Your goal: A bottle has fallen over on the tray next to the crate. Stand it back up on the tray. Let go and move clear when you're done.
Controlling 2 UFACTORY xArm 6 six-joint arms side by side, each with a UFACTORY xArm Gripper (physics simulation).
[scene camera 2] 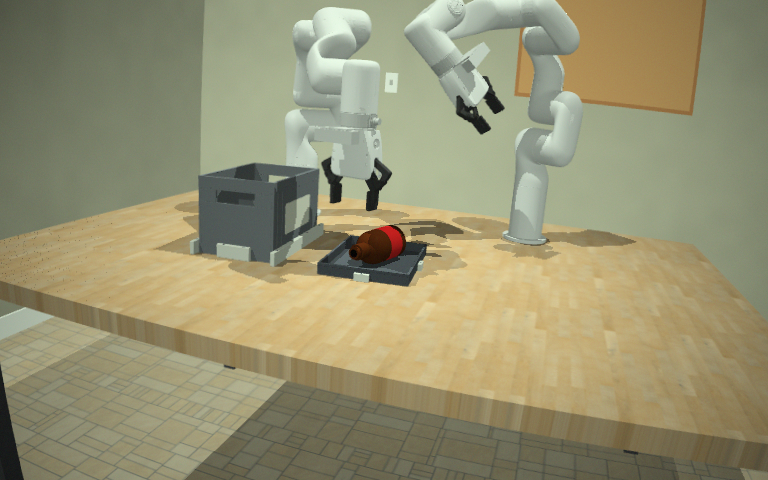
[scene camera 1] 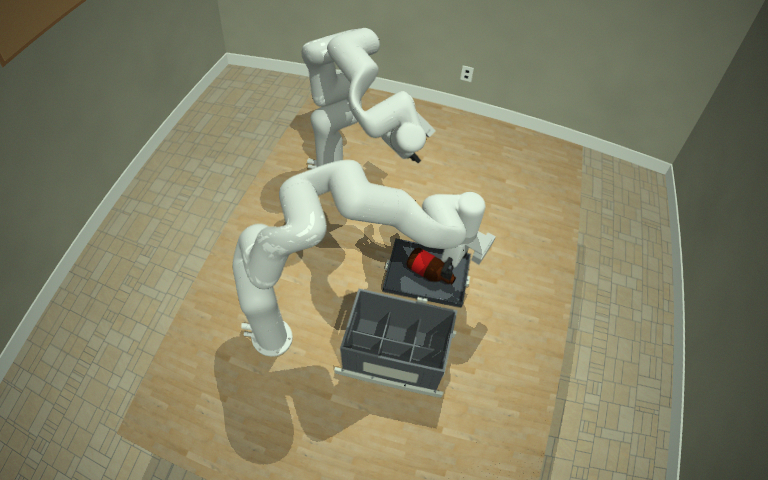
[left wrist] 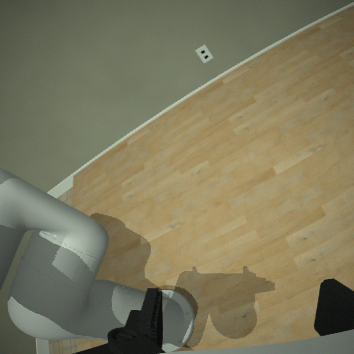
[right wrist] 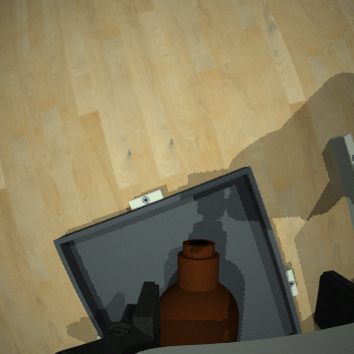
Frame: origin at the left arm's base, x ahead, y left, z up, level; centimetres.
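Seen in the pictures: left gripper, fingertip midpoint: [scene camera 2: 493,121] [left wrist: 243,311]; right gripper, fingertip midpoint: [scene camera 2: 353,206] [scene camera 1: 453,266] [right wrist: 242,305]; left arm's base at its link origin: [scene camera 2: 524,238] [left wrist: 165,320]; right arm's base at its link origin: [scene camera 1: 272,337].
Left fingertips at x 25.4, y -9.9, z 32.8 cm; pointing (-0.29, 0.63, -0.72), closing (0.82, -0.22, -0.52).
Observation:
Pixels of each thing's top centre, then the offset from my left fingertips to it.
- brown bottle with a red label, top centre: [right wrist: 198,347] [scene camera 2: 375,230] [scene camera 1: 434,262] dx +20.0, dy -20.8, dz -24.9 cm
- dark grey tray at its top centre: [right wrist: 197,326] [scene camera 2: 376,252] [scene camera 1: 428,270] dx +18.7, dy -20.7, dz -30.2 cm
- grey crate at its top centre: [scene camera 2: 263,171] [scene camera 1: 400,329] dx +17.1, dy -50.3, dz -15.3 cm
A brown bottle with a red label [scene camera 1: 423,264] [scene camera 2: 379,244] [right wrist: 198,300] lies on its side in the dark grey tray [scene camera 1: 404,286] [scene camera 2: 339,270] [right wrist: 125,260]. Its neck points to the lower right in scene camera 1 and up in the right wrist view. My right gripper [scene camera 2: 353,202] [right wrist: 242,305] is open and empty, pointing down above the bottle; one finger overlaps the neck end in scene camera 1. My left gripper [scene camera 2: 490,117] [left wrist: 243,312] is open and empty, high up and away from the tray.
The grey crate [scene camera 1: 351,359] [scene camera 2: 235,223], with empty compartments, stands close beside the tray, below it in scene camera 1 and left of it in scene camera 2. It is taller than the tray. Pale strips lie along its base. Small pale clips sit around the tray.

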